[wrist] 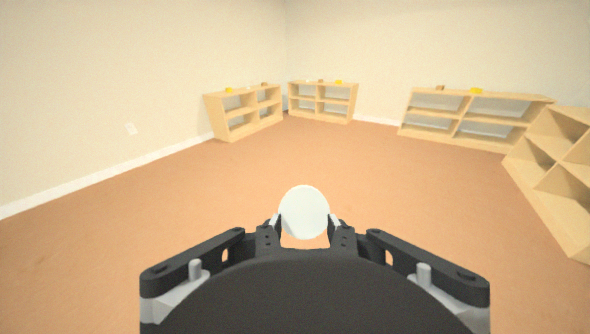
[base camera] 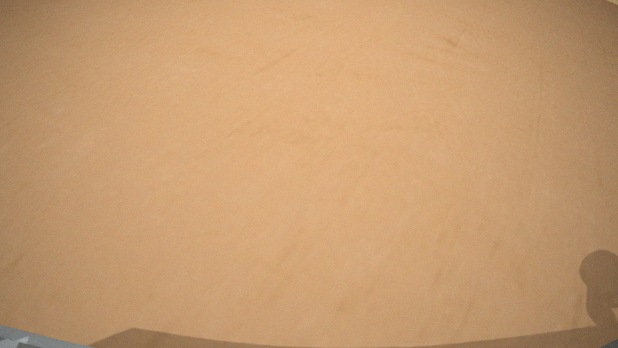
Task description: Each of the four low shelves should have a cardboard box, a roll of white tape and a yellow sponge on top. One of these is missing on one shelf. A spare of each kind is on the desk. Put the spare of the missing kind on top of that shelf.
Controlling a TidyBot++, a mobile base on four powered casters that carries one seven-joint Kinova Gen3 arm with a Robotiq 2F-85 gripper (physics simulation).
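Frame: origin at the arm's base, x ahead, y left, z up, level; millimetres.
Seen in the pictures: gripper, between the fingertips: (wrist: 304, 223).
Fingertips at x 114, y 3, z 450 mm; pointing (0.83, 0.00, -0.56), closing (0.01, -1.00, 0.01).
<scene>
A point is followed by its place in that frame.
My gripper (wrist: 304, 223) @(x 114, y 3, z 450 mm) is shut on a roll of white tape (wrist: 304, 206) @(x 120, y 3, z 468 mm), whose round face shows between the fingertips in the wrist view. The left shelf (wrist: 217, 117) @(x 2170, y 1143, z -57 mm) bears a yellow sponge (wrist: 228, 90) @(x 2415, y 1016, z 236 mm), a small white roll (wrist: 248, 88) @(x 2698, y 823, z 219 mm) and a cardboard box (wrist: 264, 84) @(x 2955, y 628, z 239 mm). The far shelf (wrist: 353, 103) @(x 3037, y -869, z -87 mm) bears a white roll (wrist: 307, 81) @(x 3447, y -77, z 221 mm), a box (wrist: 320, 80) @(x 3267, y -299, z 252 mm) and a yellow sponge (wrist: 338, 81) @(x 3144, y -590, z 246 mm). The right-hand shelf (wrist: 510, 95) @(x 2018, y -2248, z 213 mm) bears a box (wrist: 440, 87) @(x 2385, y -1739, z 246 mm) and a yellow sponge (wrist: 476, 90) @(x 2155, y -1989, z 244 mm); no white roll shows on it. The desk does not show.
A fourth shelf (wrist: 540, 204) @(x 938, y -1751, z -341 mm) stands close at the right edge of the wrist view, partly cut off; no objects show on its visible part. Brown floor (wrist: 320, 155) @(x 1756, y -211, z -397 mm) (base camera: 310, 175) @(x 428, y -9, z -397 mm) lies between the shelves and the gripper. A wall (wrist: 100, 75) @(x 1595, y 1797, z 495 mm) runs along the left.
</scene>
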